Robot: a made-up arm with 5 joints. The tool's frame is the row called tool.
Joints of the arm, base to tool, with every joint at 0 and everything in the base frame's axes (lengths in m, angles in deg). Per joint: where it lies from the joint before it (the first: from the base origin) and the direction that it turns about. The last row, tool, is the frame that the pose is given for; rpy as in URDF.
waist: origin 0.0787 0 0.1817 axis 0 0 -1
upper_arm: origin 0.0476 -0.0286 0.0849 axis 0 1 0
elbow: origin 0.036 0 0.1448 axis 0 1 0
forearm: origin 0.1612 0 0.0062 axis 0 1 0
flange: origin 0.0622 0.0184 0 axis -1 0 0
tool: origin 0 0 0 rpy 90 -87.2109 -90
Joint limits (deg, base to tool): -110..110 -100..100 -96.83..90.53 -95..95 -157.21..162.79
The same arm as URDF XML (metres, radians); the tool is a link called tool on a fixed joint. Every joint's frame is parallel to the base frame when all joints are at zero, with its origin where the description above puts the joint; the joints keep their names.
<robot name="arm">
<joint name="tool_fixed" type="fixed"><parent link="link5"/><child link="tool"/><origin xyz="0 0 0" rpy="1.5708 -1.5221 -1.5708"/></joint>
<joint name="flange" type="revolute"><parent link="link4"/><child link="link5"/><origin xyz="0.0622 0.0184 0" rpy="0 0 0"/><axis xyz="-1 0 0"/><limit lower="-2.7438" upper="2.8412"/></joint>
<joint name="forearm" type="revolute"><parent link="link3"/><child link="link4"/><origin xyz="0.1612 0 0.0062" rpy="0 0 0"/><axis xyz="0 1 0"/><limit lower="-1.6581" upper="1.6581"/></joint>
<joint name="elbow" type="revolute"><parent link="link2"/><child link="link3"/><origin xyz="0.036 0 0.1448" rpy="0 0 0"/><axis xyz="0 1 0"/><limit lower="-1.69" upper="1.58"/></joint>
<joint name="upper_arm" type="revolute"><parent link="link1"/><child link="link2"/><origin xyz="0.0476 -0.0286 0.0849" rpy="0 0 0"/><axis xyz="0 1 0"/><limit lower="-1.7453" upper="1.7453"/></joint>
<joint name="waist" type="revolute"><parent link="base"/><child link="link1"/><origin xyz="0.0787 0 0.1817" rpy="0 0 0"/><axis xyz="0 0 -1"/><limit lower="-1.9199" upper="1.9199"/></joint>
<link name="base"/>
<link name="link1"/>
<link name="link2"/>
<link name="link3"/>
<link name="link4"/>
<link name="link5"/>
<link name="tool"/>
</robot>

